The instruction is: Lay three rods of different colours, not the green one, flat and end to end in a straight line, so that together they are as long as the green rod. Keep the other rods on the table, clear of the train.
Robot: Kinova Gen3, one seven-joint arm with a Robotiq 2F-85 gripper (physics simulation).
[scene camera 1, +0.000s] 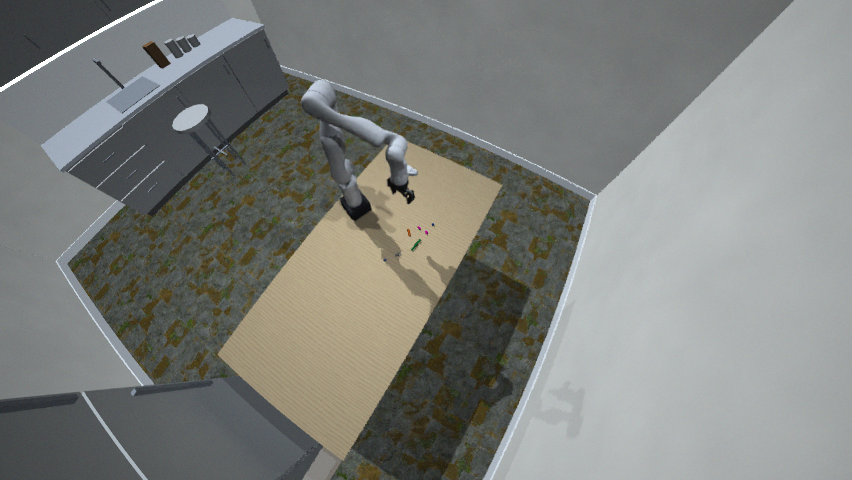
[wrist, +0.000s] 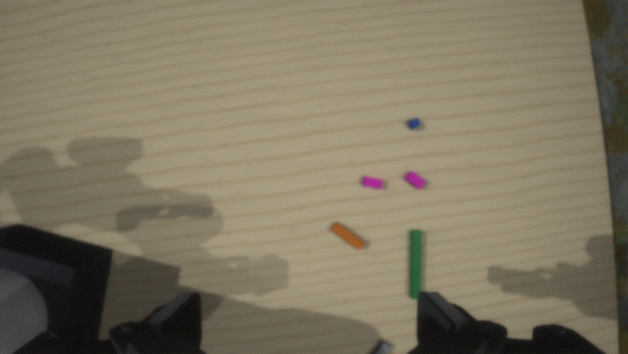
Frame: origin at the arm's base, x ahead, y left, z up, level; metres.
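Seen in the pictures: gripper, fingertip midpoint: (scene camera 1: 401, 198) (wrist: 309, 318); arm's base, link origin: (scene camera 1: 354, 200) (wrist: 5, 313).
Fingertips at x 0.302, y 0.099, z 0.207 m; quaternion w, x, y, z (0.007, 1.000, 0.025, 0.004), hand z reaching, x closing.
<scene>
Offsets run from my fingertips to a thing's middle. Level surfaces: height alone.
My gripper (scene camera 1: 410, 197) (wrist: 309, 318) is open and empty, high above the table. The green rod {dx +0.127, dy -0.045, dz -0.296 m} (scene camera 1: 416, 245) (wrist: 415, 265) lies flat; its near end is beside the right finger in the wrist view. The orange rod {dx +0.046, dy -0.014, dz -0.296 m} (scene camera 1: 409, 232) (wrist: 348, 236) lies slanted, apart from it. Two short magenta rods, one {dx +0.071, dy +0.048, dz -0.296 m} (scene camera 1: 419, 227) (wrist: 373, 182) and another {dx +0.120, dy +0.053, dz -0.296 m} (scene camera 1: 426, 232) (wrist: 415, 180), lie apart from each other. A small blue piece {dx +0.116, dy +0.118, dz -0.296 m} (scene camera 1: 432, 224) (wrist: 414, 123) lies beyond them. A grey rod {dx +0.091, dy -0.154, dz -0.296 m} (scene camera 1: 398, 255) (wrist: 382, 347) is partly cut off in the wrist view. Another small dark blue piece {dx +0.059, dy -0.225, dz -0.296 m} (scene camera 1: 384, 259) lies farther out.
The wooden table top {dz -0.301 m} (scene camera 1: 321, 321) (wrist: 250, 100) carries the arm's black base (scene camera 1: 355, 207) (wrist: 85, 260) at one long edge. Arm shadows fall across the grey rod's area. The table's opposite edge is at the right of the wrist view. A stool (scene camera 1: 190, 118) and a counter (scene camera 1: 238, 29) stand away from the table.
</scene>
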